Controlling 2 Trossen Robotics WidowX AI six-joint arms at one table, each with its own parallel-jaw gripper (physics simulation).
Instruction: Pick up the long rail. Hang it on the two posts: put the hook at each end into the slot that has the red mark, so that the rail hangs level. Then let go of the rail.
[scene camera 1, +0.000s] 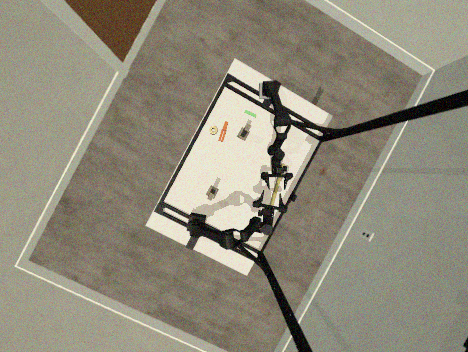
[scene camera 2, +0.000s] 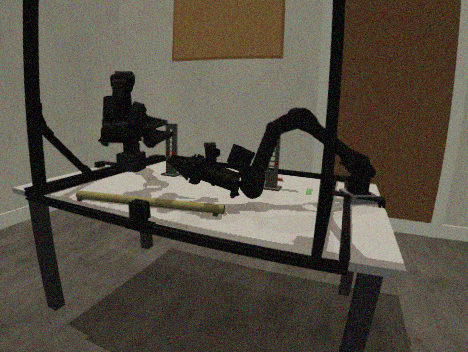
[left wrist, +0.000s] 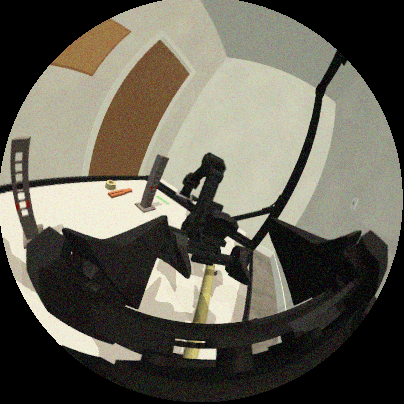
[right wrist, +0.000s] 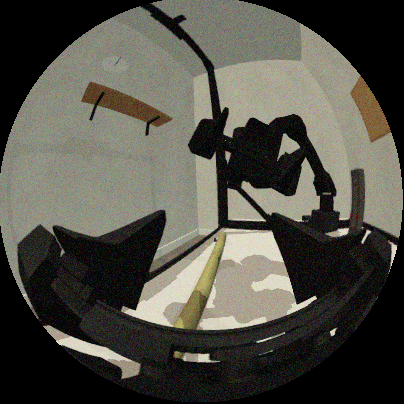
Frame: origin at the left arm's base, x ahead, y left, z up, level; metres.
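Seen in the pictures: left gripper, fingertip midpoint: (scene camera 1: 271, 191) (scene camera 2: 170, 128) (left wrist: 219, 221) (right wrist: 268, 127); right gripper, fingertip midpoint: (scene camera 1: 277, 189) (scene camera 2: 169, 158) (left wrist: 221, 281) (right wrist: 220, 216); left arm's base, origin of the base link: (scene camera 1: 195, 224) (scene camera 2: 131, 152) (right wrist: 325, 210); right arm's base, origin of the base link: (scene camera 1: 267, 90) (scene camera 2: 358, 192) (left wrist: 184, 194).
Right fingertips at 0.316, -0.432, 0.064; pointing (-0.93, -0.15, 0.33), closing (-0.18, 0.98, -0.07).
Pixels of each thing's top centre, then the offset from my right fingertips to it, as dx, dy, dz.
- long yellow rail, middle of its top: (right wrist: 201, 274) (left wrist: 200, 342) (scene camera 2: 143, 198) (scene camera 1: 274, 198) -0.069, -0.034, -0.114
- grey slotted post, middle of its top: (right wrist: 356, 169) (scene camera 2: 171, 123) (scene camera 1: 210, 196) -0.108, +0.375, +0.074
- orange piece, middle of its top: (left wrist: 120, 190) (scene camera 1: 223, 131) +0.290, +0.384, -0.127
- yellowish ring, middle of its top: (left wrist: 110, 181) (scene camera 1: 213, 130) +0.281, +0.449, -0.114
- green strip, middle of its top: (scene camera 2: 309, 191) (left wrist: 161, 199) (scene camera 1: 250, 113) +0.442, +0.237, -0.138
The long yellow rail (scene camera 1: 276, 189) (scene camera 2: 150, 201) (left wrist: 204, 300) (right wrist: 212, 262) lies on the table along one long edge, a small dark hook near each end. One grey slotted post (scene camera 1: 212, 191) (scene camera 2: 171, 150) (left wrist: 20, 175) (right wrist: 357, 200) stands nearer the left arm's base; the other post (scene camera 1: 243, 133) (scene camera 2: 272, 177) (left wrist: 151, 185) stands nearer the right arm's base. Both carry red marks low down. My left gripper (scene camera 1: 272, 197) (scene camera 2: 168, 129) is open and empty, above the rail. My right gripper (scene camera 1: 278, 185) (scene camera 2: 171, 159) (left wrist: 221, 281) (right wrist: 220, 216) is open and empty above the rail, facing the left gripper.
An orange piece (scene camera 1: 223, 131) (left wrist: 120, 192), a yellowish ring (scene camera 1: 210, 131) (left wrist: 110, 187) and a green strip (scene camera 1: 250, 114) (scene camera 2: 309, 191) (left wrist: 162, 200) lie on the table's far side. A black frame (scene camera 2: 200, 235) borders the table, with a black block (scene camera 2: 140, 212) beside the rail. The grippers are close together.
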